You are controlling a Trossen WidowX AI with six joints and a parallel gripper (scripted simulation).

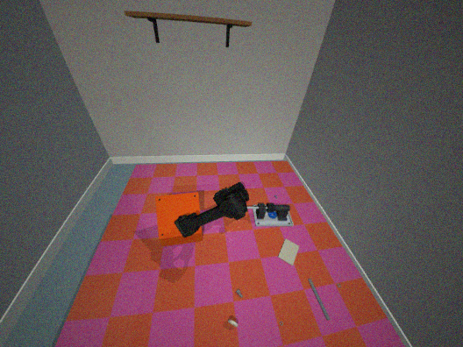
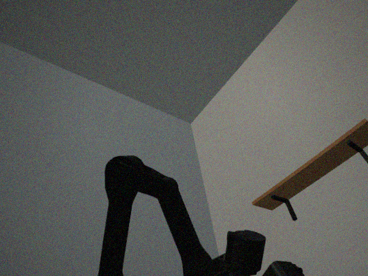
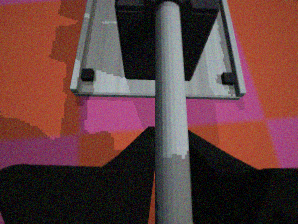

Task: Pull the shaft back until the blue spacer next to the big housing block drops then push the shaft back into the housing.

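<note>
Right now the grey shaft is 6 cm ahead of my gripper tip, 1 cm to the right of it and 2 cm above it. From my gripper tip the other things lie so: blue spacer: 16 cm ahead, 2 cm to the right, 4 cm below; fixture: 17 cm ahead, 2 cm to the right, 1 cm below; cream card: 18 cm ahead, 25 cm to the right, 5 cm below.
</note>
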